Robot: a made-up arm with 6 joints. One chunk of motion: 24 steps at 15 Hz.
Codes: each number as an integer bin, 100 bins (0 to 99) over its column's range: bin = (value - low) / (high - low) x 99, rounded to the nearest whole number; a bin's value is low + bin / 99 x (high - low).
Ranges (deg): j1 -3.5..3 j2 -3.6..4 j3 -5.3..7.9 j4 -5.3..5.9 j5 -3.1..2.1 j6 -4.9..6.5
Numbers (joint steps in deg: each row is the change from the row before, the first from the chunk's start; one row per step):
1: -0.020 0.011 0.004 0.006 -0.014 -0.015
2: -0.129 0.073 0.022 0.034 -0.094 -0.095
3: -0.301 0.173 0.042 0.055 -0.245 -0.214
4: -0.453 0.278 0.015 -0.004 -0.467 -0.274
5: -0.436 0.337 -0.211 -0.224 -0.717 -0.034
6: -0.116 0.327 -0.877 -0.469 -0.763 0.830
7: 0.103 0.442 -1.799 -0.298 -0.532 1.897
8: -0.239 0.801 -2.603 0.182 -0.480 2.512
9: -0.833 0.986 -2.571 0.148 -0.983 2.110
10: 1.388 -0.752 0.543 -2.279 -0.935 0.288
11: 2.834 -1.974 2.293 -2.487 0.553 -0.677
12: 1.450 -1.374 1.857 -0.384 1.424 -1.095
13: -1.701 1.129 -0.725 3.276 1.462 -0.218
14: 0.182 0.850 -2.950 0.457 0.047 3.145
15: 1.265 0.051 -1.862 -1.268 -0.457 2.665
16: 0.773 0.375 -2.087 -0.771 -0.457 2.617
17: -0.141 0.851 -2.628 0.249 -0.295 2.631
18: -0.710 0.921 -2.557 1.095 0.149 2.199
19: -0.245 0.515 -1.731 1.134 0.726 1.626
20: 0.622 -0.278 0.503 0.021 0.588 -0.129
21: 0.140 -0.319 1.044 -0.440 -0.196 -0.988
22: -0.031 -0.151 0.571 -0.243 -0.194 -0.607
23: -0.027 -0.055 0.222 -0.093 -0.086 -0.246
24: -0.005 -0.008 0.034 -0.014 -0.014 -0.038
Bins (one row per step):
1: 53 47 40 47 59 42
2: 51 48 40 47 57 42
3: 49 49 40 47 54 41
4: 46 51 40 47 50 40
5: 47 51 38 45 45 42
6: 52 51 33 43 44 50
7: 55 53 26 44 49 59
8: 50 57 20 48 50 64
9: 41 60 20 48 40 61
10: 74 37 44 27 41 45
11: 96 21 57 25 70 37
12: 75 29 54 43 86 33
13: 27 62 34 76 87 41
14: 56 58 18 51 60 70
15: 73 48 26 36 50 66
16: 65 52 24 40 50 65
17: 51 58 20 49 53 65
18: 42 59 21 57 62 62
19: 50 54 27 57 73 57
20: 63 43 44 47 70 41
21: 55 43 48 43 55 34
22: 53 45 44 45 55 37
23: 53 46 41 46 57 40
24: 53 47 40 47 59 42

